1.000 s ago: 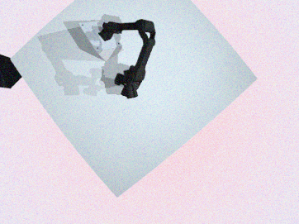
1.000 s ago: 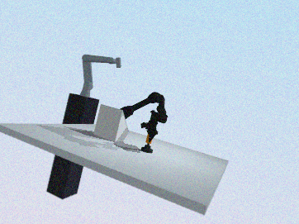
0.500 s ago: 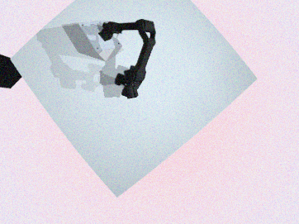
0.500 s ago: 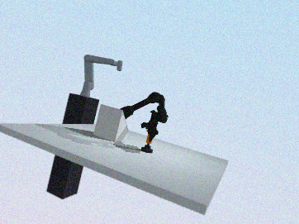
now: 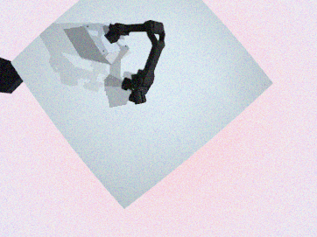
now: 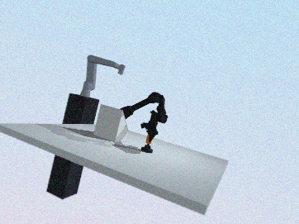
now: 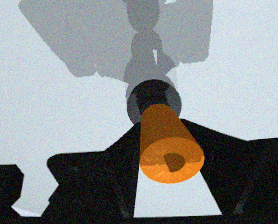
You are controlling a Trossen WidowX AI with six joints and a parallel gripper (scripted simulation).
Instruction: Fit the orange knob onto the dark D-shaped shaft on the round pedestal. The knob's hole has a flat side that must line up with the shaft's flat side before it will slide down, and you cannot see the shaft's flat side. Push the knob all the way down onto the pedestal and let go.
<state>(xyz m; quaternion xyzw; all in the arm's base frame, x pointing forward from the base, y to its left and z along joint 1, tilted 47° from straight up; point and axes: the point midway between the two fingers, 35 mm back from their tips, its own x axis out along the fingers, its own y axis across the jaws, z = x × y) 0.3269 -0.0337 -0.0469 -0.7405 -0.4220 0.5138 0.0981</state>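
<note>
My gripper tip is now 20 mm below the orange knob. Also, from my gripper tip: dark round pedestal: 40 mm below.
</note>
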